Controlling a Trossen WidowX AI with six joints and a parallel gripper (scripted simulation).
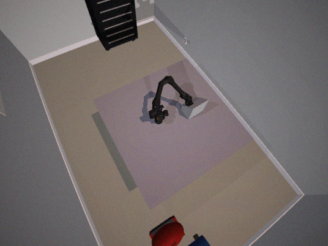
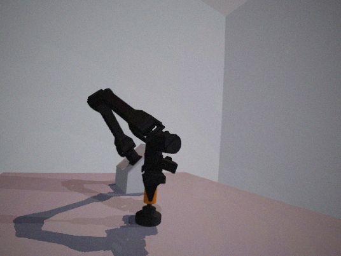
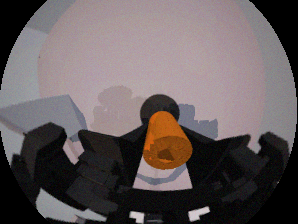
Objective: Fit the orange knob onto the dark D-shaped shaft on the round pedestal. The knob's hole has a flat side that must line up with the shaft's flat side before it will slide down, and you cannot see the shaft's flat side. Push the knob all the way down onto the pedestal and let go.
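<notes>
Right now my gripper tip is 20 mm below the orange knob. The rest, counted from my gripper tip: dark round pedestal 40 mm below.
</notes>
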